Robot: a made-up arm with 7 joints.
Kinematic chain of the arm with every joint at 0, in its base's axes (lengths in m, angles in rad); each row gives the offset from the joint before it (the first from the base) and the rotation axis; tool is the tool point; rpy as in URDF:
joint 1: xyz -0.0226 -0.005 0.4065 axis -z
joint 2: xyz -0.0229 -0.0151 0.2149 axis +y
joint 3: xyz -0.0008 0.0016 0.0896 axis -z
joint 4: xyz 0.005 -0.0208 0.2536 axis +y
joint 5: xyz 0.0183 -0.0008 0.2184 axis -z
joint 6: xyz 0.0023 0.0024 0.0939 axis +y
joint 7: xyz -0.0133 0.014 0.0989 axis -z
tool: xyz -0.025 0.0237 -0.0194 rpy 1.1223 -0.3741 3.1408
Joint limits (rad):
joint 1: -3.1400..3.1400
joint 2: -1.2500..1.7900
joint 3: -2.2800..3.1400
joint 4: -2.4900..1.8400
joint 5: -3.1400..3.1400
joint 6: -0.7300..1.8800
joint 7: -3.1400..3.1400
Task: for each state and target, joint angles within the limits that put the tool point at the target. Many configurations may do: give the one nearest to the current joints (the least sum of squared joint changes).
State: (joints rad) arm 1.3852 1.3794 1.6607 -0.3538 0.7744 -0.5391 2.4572
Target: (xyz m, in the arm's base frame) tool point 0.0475 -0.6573 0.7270
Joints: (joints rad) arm 1.7886 1.3559 1.6754 -0.6438 0.7483 -0.7300 2.4877
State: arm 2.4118 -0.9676 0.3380 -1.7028 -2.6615 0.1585 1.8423
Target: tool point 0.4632 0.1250 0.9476
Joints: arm 2.5931 -0.3074 0.5368 -1.2406 -2.6597 0.0977 1.8605
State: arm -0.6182 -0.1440 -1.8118 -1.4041 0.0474 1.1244 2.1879
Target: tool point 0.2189 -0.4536 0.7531
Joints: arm -1.2964 -0.9490 -1.3327 -1.7997 -0.0723 0.9084 2.1185
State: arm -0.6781 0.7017 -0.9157 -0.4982 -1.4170 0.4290 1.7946
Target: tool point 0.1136 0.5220 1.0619
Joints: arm -1.3292 0.9748 -0.8585 -0.0711 -1.3377 0.4948 1.8389
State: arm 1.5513 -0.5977 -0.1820 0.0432 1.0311 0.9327 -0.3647
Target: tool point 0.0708 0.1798 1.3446
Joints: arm 2.0544 -0.3620 -0.3666 0.0633 0.9774 0.6961 -0.3932
